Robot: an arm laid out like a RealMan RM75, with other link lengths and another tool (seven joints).
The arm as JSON. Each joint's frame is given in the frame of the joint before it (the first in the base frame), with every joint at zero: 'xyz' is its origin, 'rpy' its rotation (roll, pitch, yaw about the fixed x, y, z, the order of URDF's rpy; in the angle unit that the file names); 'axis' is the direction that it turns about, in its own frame. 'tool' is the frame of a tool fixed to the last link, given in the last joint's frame.
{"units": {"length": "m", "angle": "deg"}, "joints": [
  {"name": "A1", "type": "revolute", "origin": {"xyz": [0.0, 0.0, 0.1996], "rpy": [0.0, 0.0, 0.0]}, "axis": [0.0, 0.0, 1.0]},
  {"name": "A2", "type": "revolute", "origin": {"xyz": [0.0, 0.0, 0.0], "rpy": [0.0, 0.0, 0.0]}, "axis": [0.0, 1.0, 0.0]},
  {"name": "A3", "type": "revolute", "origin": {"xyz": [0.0, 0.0, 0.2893], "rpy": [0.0, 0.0, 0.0]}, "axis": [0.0, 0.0, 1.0]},
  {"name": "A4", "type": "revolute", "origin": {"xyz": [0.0, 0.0, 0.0], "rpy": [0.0, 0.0, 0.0]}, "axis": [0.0, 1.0, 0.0]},
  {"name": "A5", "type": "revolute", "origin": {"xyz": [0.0, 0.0, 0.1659], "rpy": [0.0, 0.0, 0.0]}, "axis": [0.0, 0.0, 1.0]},
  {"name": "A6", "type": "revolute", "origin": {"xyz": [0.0, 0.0, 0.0], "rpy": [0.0, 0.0, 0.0]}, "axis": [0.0, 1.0, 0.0]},
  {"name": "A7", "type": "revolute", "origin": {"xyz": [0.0, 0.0, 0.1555], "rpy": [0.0, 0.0, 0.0]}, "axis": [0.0, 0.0, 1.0]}
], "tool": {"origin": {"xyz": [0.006, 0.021, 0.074], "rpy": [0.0, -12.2, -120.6]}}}
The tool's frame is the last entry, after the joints.
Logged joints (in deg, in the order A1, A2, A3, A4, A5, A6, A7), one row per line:
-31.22, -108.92, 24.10, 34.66, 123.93, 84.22, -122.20
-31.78, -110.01, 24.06, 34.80, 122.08, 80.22, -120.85
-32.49, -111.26, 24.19, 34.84, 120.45, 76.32, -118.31
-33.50, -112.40, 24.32, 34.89, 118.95, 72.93, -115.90
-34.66, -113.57, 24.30, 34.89, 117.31, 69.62, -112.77
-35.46, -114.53, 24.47, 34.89, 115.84, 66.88, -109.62
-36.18, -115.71, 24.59, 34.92, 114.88, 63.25, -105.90
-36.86, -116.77, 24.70, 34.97, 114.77, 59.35, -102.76
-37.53, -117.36, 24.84, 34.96, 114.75, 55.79, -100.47
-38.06, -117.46, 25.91, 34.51, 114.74, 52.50, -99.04
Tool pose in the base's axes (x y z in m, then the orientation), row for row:
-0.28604, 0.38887, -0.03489, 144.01, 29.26, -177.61
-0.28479, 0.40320, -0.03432, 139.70, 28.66, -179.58
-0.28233, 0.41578, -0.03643, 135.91, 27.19, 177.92
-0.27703, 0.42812, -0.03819, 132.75, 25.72, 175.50
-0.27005, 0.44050, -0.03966, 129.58, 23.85, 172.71
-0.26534, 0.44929, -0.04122, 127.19, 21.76, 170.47
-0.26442, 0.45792, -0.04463, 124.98, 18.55, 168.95
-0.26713, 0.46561, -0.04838, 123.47, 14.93, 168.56
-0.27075, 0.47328, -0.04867, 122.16, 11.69, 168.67
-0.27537, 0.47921, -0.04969, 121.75, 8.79, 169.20
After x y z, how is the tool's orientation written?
As angles about the fixed x, y, z axes (roll, pitch, yaw), in degrees.
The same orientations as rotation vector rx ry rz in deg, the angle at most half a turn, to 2 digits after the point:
-15.29, 144.47, 47.80
-13.96, 143.24, 52.71
-11.36, 142.66, 57.04
-8.57, 142.06, 60.62
-5.02, 141.40, 64.26
-1.69, 141.14, 67.28
1.64, 141.75, 71.00
4.23, 143.20, 74.58
6.13, 144.55, 77.96
7.54, 146.41, 80.19

